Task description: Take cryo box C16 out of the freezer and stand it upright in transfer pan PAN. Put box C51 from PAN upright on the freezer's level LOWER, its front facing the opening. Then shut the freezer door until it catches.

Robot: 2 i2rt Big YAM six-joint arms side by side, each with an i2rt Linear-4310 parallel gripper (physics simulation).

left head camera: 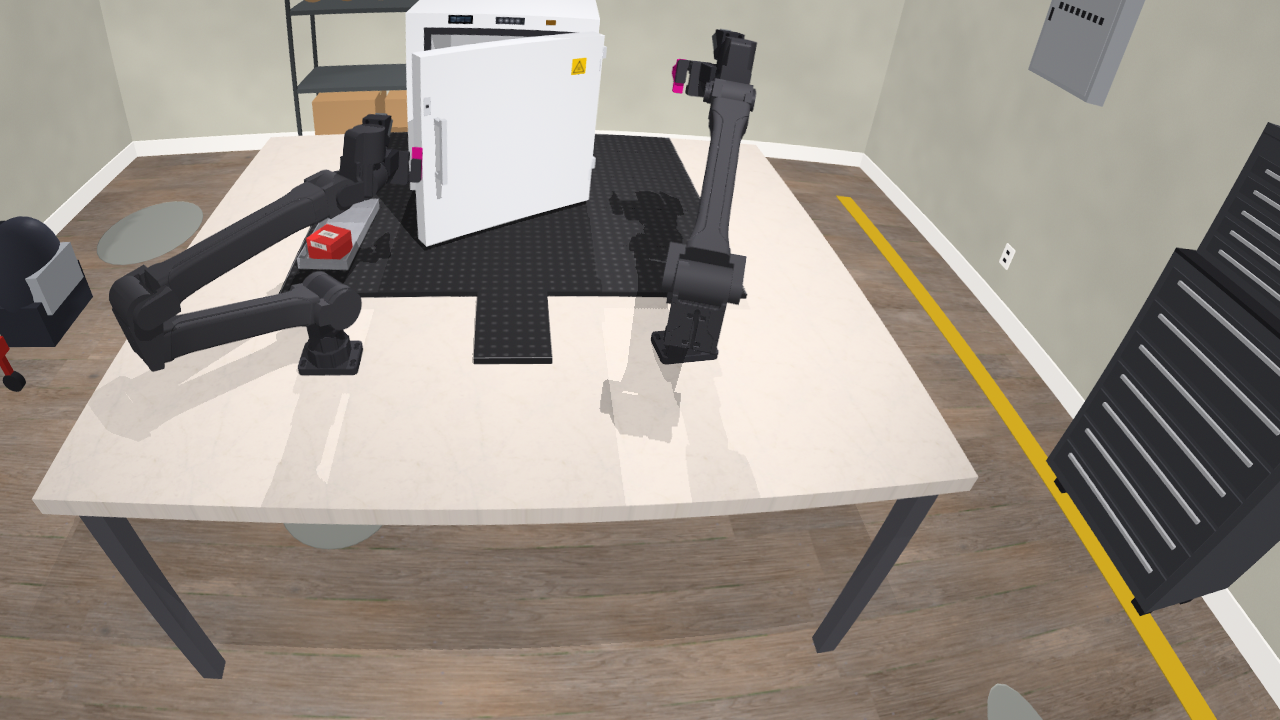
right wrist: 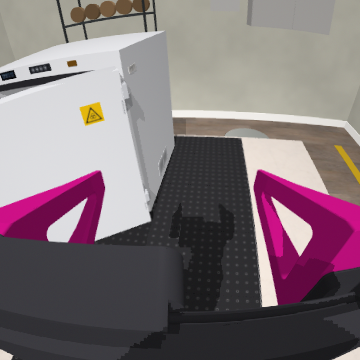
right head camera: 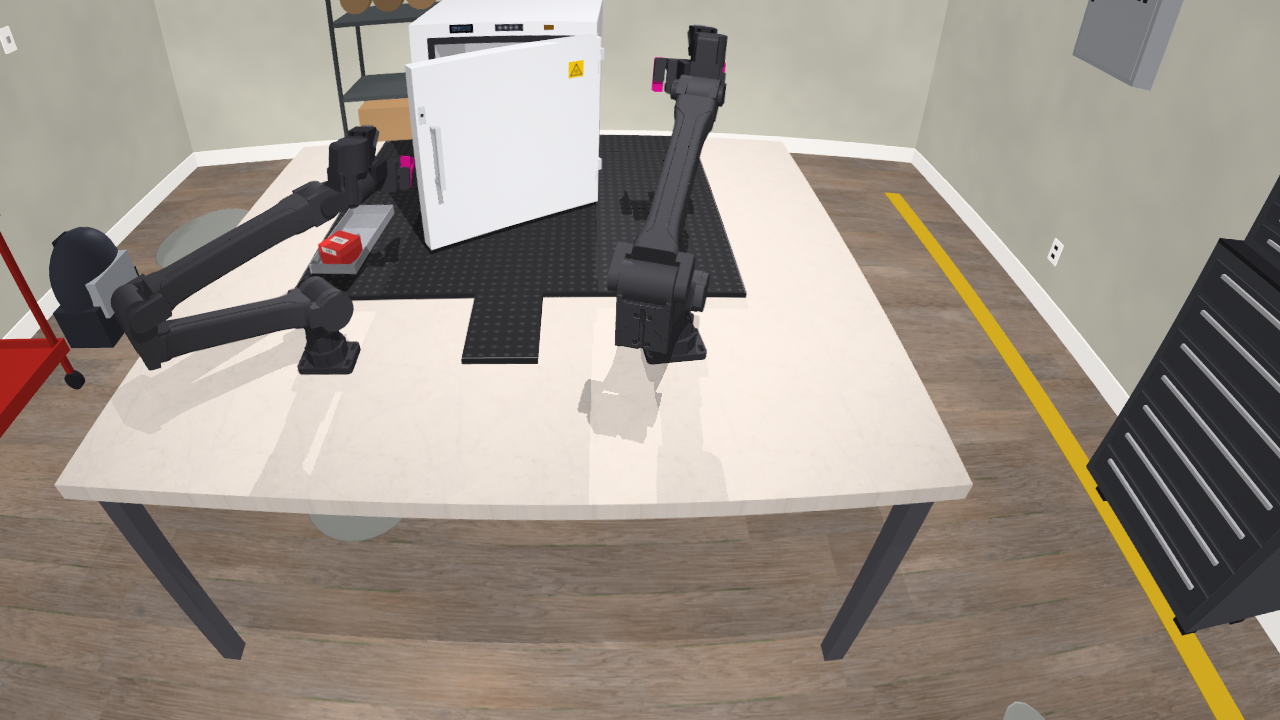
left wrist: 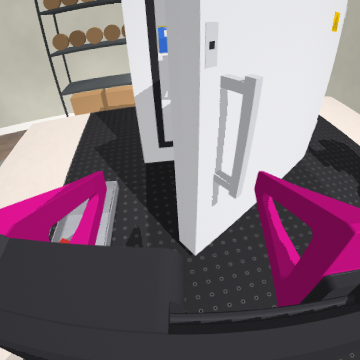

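Note:
The white freezer (left head camera: 501, 10) (right head camera: 510, 10) (right wrist: 150, 105) has its door (left head camera: 510, 134) (right head camera: 510, 143) (left wrist: 290, 55) (right wrist: 45, 150) partly open, hinged at the picture's right. Through the gap, part of a blue box (left wrist: 163, 40) shows; its label cannot be read. A red box (left head camera: 329, 241) (right head camera: 340, 247) sits in the near end of the grey pan (left head camera: 365, 217) (right head camera: 371, 219) (left wrist: 112, 215); its code is too small to read. My left gripper (left head camera: 413, 163) (right head camera: 407, 170) (left wrist: 180, 179) is open and empty by the door's free edge. My right gripper (right head camera: 691, 70) (right wrist: 178, 178) is open and empty, raised right of the freezer.
The door handle (left head camera: 439, 159) (right head camera: 436, 165) (left wrist: 245, 135) stands out near the free edge. A black perforated mat (left head camera: 512, 331) (right head camera: 501, 331) lies under the freezer and pan on the pale table (left head camera: 501, 429) (right head camera: 501, 429). A shelf rack (left head camera: 353, 78) stands behind, at left.

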